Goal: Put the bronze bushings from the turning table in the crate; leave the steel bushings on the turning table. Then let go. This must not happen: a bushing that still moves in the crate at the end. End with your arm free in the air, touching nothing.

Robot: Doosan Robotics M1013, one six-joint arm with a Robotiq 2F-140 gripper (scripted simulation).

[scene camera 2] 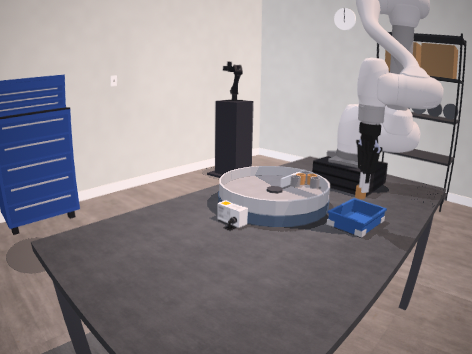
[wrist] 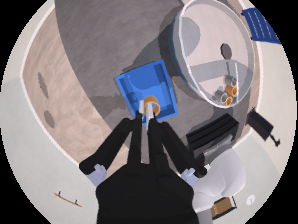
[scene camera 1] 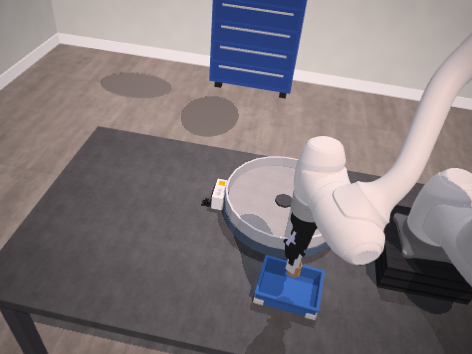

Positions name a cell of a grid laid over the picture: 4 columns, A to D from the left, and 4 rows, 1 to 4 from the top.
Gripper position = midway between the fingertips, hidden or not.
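You'd find the gripper (scene camera 2: D3), (wrist: B2), (scene camera 1: C4). There's a blue crate (wrist: B2) as well, and then there's a round turning table (scene camera 1: C3), (scene camera 2: C3), (wrist: C1).
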